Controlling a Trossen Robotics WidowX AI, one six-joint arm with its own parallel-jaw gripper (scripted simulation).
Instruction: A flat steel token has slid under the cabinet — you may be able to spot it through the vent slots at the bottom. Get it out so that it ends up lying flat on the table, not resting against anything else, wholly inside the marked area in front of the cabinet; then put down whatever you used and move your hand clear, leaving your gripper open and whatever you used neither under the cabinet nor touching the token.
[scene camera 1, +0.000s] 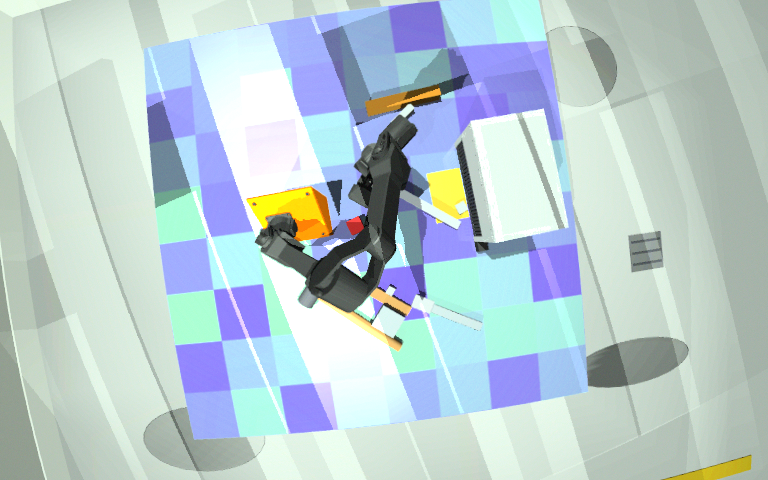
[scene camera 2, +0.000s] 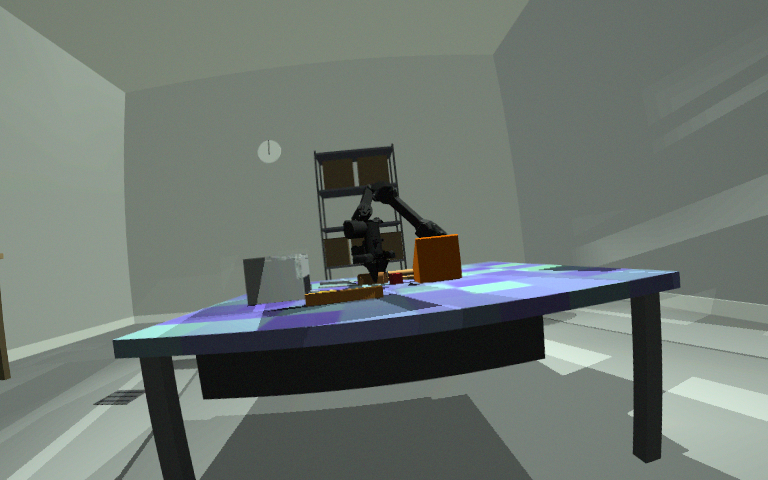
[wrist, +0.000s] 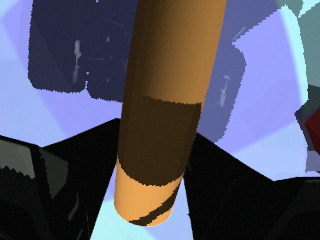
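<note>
Orange bar (scene camera 1: 432, 93), hammer (scene camera 1: 306, 298). Gripper (scene camera 2: 378, 281), orange bar (scene camera 2: 328, 297). Gripper (wrist: 153, 132). Orange bar out of frame in the wrist view. Hammer out of frame in the wrist view.
</note>
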